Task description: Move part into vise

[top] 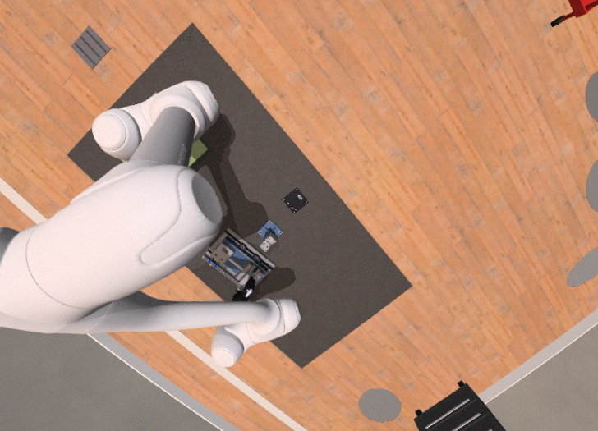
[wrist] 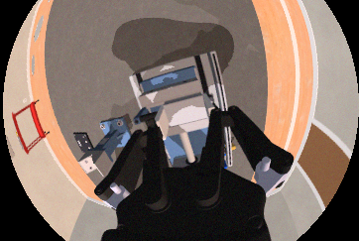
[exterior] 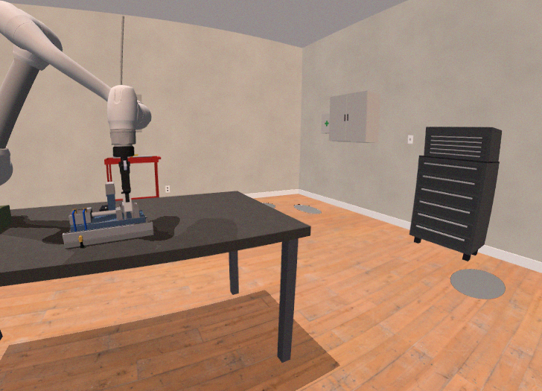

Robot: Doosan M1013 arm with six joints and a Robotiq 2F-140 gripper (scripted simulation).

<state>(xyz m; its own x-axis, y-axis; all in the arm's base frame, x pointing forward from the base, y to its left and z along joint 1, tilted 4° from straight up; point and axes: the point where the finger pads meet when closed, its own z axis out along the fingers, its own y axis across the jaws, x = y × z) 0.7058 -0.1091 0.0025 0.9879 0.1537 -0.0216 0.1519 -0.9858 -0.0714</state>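
The part lies 3 cm below my hand. Round my hand: black infeed plate: 14 cm behind, 40 cm to the left, 12 cm below.
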